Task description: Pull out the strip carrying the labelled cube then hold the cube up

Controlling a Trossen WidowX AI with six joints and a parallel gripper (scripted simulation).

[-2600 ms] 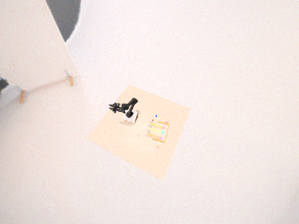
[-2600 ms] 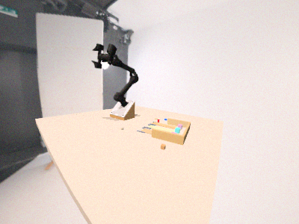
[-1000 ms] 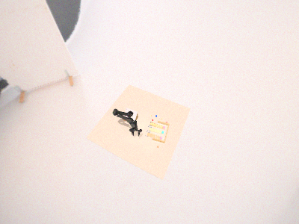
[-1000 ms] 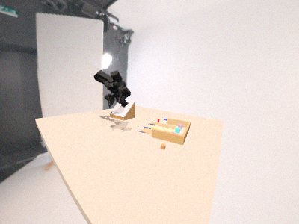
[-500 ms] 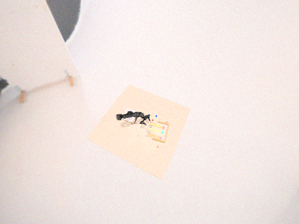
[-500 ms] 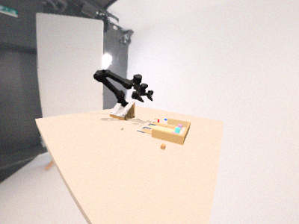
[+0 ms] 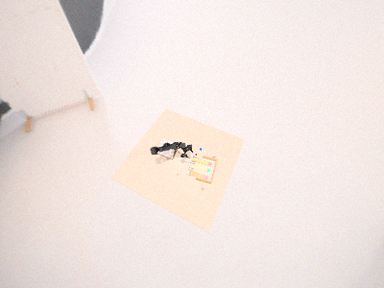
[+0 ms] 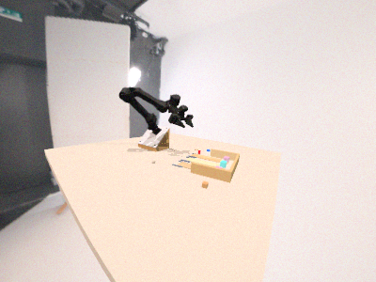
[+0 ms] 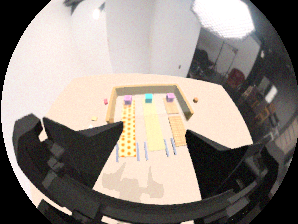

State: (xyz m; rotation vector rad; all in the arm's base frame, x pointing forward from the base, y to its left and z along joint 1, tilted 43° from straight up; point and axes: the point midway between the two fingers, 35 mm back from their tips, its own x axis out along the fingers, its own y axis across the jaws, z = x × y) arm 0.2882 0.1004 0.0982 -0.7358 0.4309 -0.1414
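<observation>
Now: gripper tip 190 mm above the red piece, 140 mm to the right of it and 10 mm past it. Also, from my gripper tip: small tan block (290 mm ahead, 210 mm to the right, 190 mm below); blue piece (250 mm to the left, 190 mm below, 10 mm behind).
</observation>
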